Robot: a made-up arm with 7 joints.
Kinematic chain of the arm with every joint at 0, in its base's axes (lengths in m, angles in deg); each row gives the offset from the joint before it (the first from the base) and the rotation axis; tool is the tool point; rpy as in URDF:
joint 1: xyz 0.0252 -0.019 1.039 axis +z
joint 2: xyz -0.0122 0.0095 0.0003 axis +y
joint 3: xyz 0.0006 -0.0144 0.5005 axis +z
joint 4: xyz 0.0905 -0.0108 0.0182 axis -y
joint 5: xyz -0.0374 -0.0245 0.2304 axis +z
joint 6: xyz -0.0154 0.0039 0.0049 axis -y
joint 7: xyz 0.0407 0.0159 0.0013 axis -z
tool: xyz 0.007 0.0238 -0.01 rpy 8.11 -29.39 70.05
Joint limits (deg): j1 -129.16..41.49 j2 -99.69..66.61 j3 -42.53..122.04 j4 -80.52..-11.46 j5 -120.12..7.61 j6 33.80..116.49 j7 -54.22..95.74
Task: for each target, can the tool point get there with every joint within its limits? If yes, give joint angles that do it. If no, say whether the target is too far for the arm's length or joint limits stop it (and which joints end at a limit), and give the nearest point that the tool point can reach.
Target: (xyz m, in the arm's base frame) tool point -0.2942 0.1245 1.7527
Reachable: yes | joints -9.00 -35.85 44.75 -17.92 -98.11 81.27 -39.12
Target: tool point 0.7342 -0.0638 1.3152
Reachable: yes | joints -5.31 46.88 9.43 -44.08 -93.54 101.35 -4.91
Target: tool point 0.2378 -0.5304 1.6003
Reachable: yes | joints -72.89 34.46 19.00 -17.67 -4.04 56.60 0.93
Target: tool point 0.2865 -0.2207 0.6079
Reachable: no: joint limits stop it (at a limit: joint 2, joint 4, joint 5, joint 6) | nearest point 0.5341 -0.4118 0.9135 | short by 0.437 m
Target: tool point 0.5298 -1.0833 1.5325
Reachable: no: too far | nearest point 0.3506 -0.7053 1.3592 | short by 0.453 m
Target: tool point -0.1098 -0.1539 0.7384
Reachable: no: joint limits stop it (at a limit: joint 1, joint 2, joint 3, joint 4, joint 6) | nearest point -0.5619 -0.1592 0.7723 | short by 0.453 m
